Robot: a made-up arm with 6 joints. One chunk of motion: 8 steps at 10 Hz.
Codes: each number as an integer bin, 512 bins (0 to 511) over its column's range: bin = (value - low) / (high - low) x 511, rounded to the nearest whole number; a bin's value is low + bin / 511 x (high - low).
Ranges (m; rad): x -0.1..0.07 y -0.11..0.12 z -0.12..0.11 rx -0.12..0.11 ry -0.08..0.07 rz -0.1..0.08
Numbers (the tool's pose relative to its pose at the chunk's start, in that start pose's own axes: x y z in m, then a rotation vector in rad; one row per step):
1: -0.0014 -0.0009 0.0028 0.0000 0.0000 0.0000
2: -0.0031 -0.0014 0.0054 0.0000 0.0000 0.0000
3: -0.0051 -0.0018 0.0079 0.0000 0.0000 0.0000
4: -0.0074 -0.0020 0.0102 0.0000 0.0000 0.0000
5: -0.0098 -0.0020 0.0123 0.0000 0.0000 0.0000
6: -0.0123 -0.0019 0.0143 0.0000 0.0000 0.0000
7: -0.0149 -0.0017 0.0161 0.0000 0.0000 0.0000
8: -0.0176 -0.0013 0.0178 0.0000 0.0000 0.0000
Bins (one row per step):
1: 296 242 273 267 273 284
2: 291 241 279 267 273 284
3: 285 240 284 267 273 284
4: 278 240 289 267 273 284
5: 271 240 294 267 273 284
6: 264 240 298 267 273 284
7: 256 241 302 267 273 284
8: 248 242 306 267 273 284

